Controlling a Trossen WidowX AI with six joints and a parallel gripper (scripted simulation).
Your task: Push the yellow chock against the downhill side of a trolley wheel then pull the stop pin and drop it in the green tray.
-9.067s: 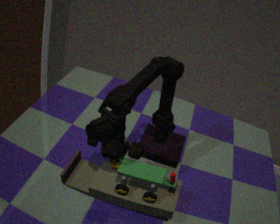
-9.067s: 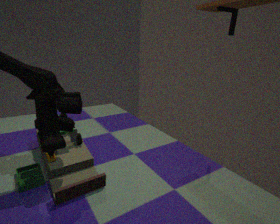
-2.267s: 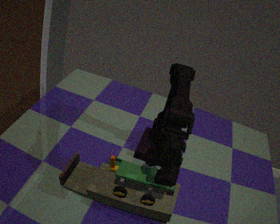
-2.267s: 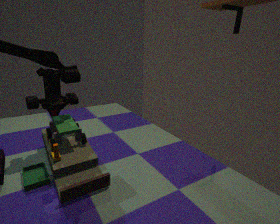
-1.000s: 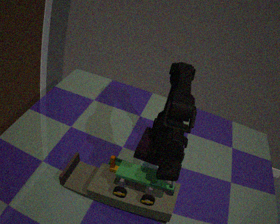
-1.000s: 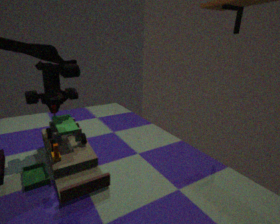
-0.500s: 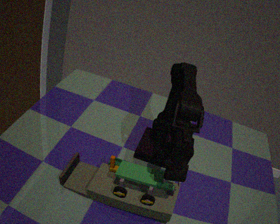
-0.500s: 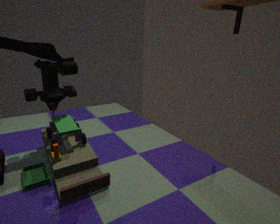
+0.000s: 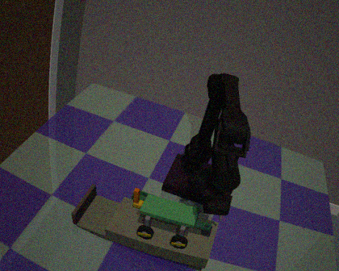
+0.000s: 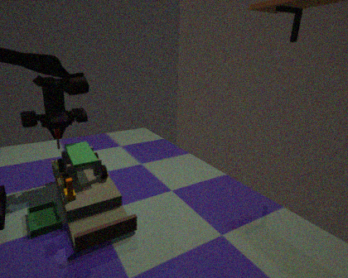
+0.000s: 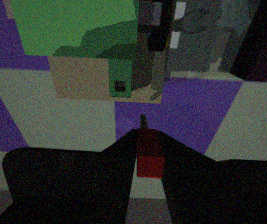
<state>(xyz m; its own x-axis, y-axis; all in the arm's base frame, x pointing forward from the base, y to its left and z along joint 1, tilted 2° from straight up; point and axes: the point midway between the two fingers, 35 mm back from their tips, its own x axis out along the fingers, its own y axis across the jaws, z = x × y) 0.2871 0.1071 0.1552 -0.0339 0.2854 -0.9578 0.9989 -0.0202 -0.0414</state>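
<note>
Now: the yellow chock 22 cm to the right of my gripper tip, 9 cm below it and 1 cm behind it. Round my gripper tip: red-headed stop pin (right at my gripper tip); raised lip (39 cm to the right, 14 cm below, 4 cm ahead); trolley (12 cm to the right, 6 cm below, 4 cm ahead).
</note>
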